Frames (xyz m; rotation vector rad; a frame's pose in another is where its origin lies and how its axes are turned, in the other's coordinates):
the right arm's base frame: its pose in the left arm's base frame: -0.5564 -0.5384 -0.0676 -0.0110 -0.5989 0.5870
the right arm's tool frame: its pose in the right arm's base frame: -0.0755 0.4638 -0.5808 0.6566 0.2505 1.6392
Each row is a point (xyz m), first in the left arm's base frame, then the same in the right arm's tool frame.
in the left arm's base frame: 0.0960 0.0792 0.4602
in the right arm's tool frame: -0.2578 -0.5637 1.1525
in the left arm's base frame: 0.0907 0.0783 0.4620
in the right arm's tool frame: -0.2548 -0.5592 1.1541
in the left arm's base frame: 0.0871 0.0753 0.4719
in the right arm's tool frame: -0.2543 -0.5543 1.1639
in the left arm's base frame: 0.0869 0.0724 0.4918
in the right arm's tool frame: -0.2556 -0.5518 1.1838
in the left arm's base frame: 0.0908 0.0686 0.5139
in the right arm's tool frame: -0.2603 -0.5517 1.2061
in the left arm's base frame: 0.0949 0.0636 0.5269
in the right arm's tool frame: -0.2664 -0.5510 1.2193
